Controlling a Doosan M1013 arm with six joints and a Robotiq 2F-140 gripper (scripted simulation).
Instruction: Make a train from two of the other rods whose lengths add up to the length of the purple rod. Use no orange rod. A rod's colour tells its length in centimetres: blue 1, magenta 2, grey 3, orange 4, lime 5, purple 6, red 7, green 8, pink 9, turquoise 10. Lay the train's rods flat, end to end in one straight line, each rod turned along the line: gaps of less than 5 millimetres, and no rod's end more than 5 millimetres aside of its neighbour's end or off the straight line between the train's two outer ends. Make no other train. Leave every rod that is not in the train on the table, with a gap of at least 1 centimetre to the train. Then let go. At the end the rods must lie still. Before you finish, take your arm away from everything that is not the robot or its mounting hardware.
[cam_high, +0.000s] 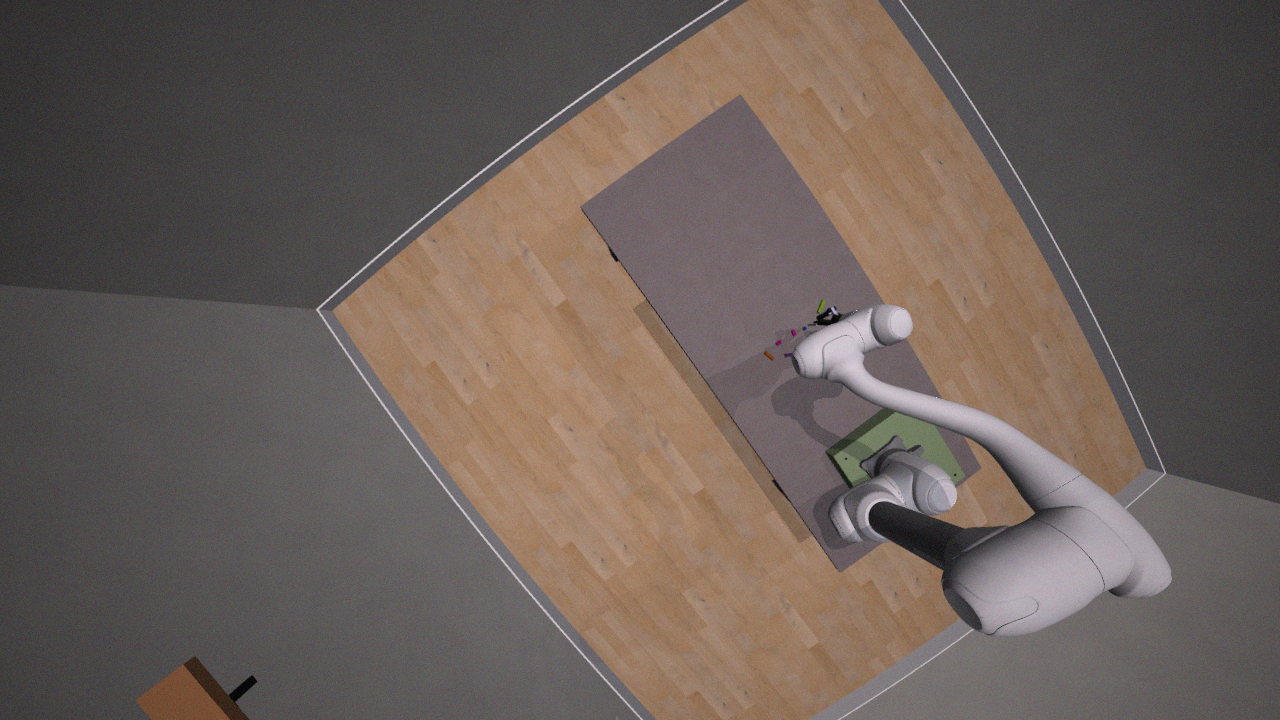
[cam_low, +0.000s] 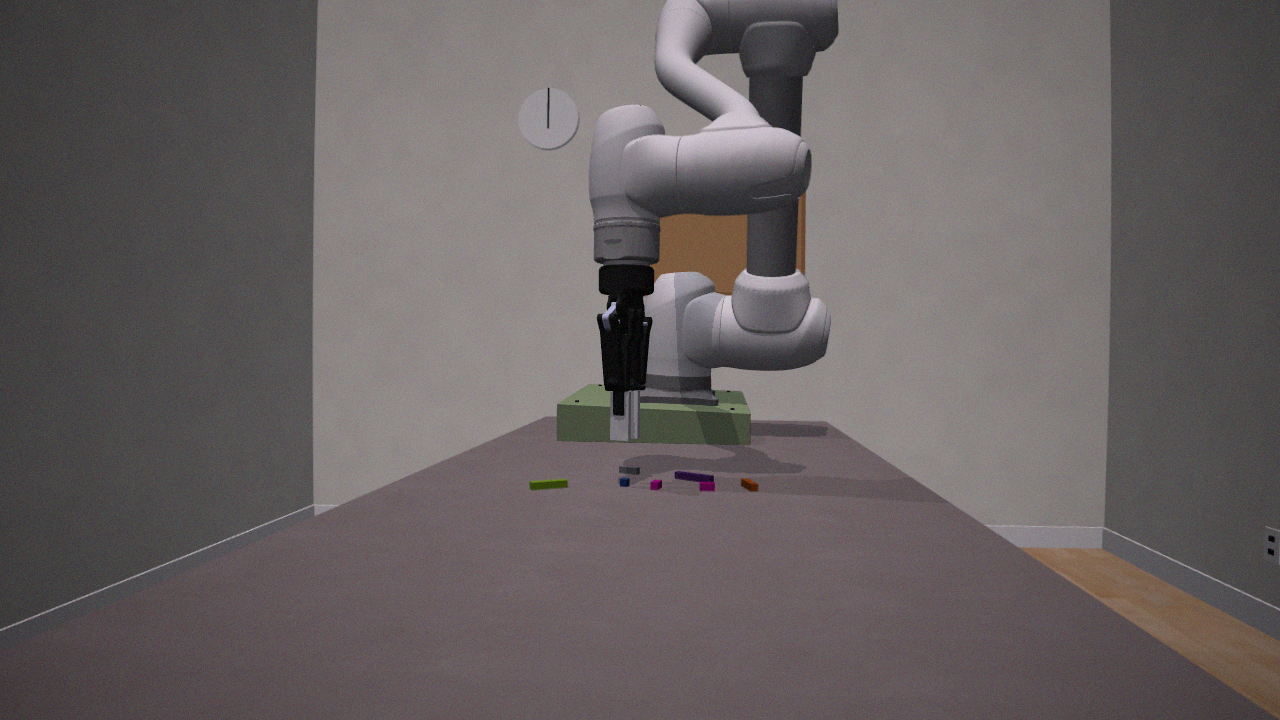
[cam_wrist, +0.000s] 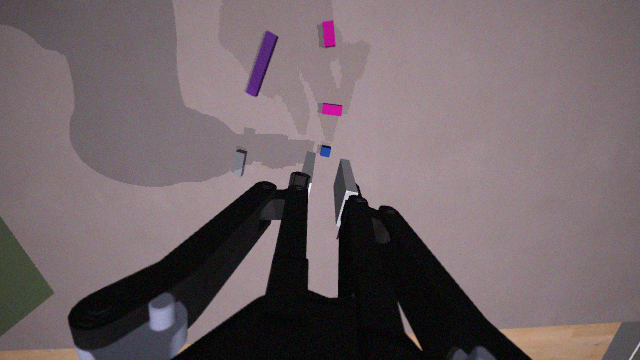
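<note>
Now: hand 90 mm above the blue rod. Also, from my hand: purple rod (50 mm behind, 100 mm to the left, 90 mm below); then lime rod (30 mm ahead, 100 mm to the right, 90 mm below); then grey rod (100 mm behind, 90 mm below).
</note>
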